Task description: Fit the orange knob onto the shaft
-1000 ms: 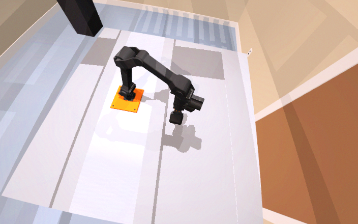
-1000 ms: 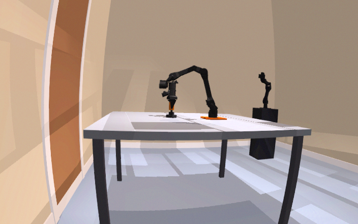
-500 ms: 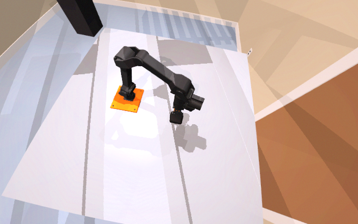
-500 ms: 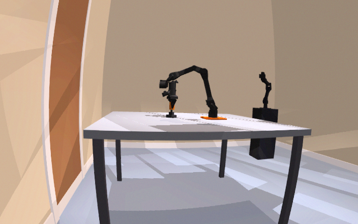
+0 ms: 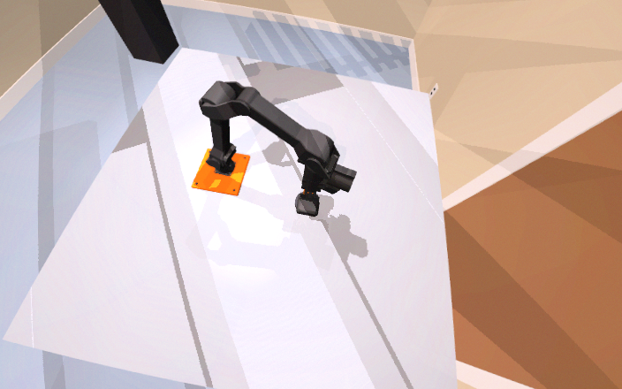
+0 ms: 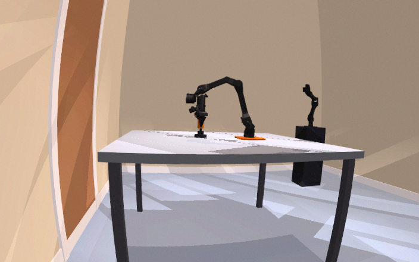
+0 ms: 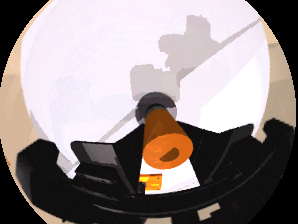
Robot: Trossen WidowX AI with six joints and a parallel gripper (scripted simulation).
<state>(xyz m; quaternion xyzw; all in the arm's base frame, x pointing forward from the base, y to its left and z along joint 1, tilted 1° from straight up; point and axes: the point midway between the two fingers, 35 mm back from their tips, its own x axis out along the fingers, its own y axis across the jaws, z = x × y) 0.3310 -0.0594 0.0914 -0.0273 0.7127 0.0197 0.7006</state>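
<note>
Now: gripper tip 2 cm below the orange knob. Round my gripper tip: round pedestal (4 cm below).
</note>
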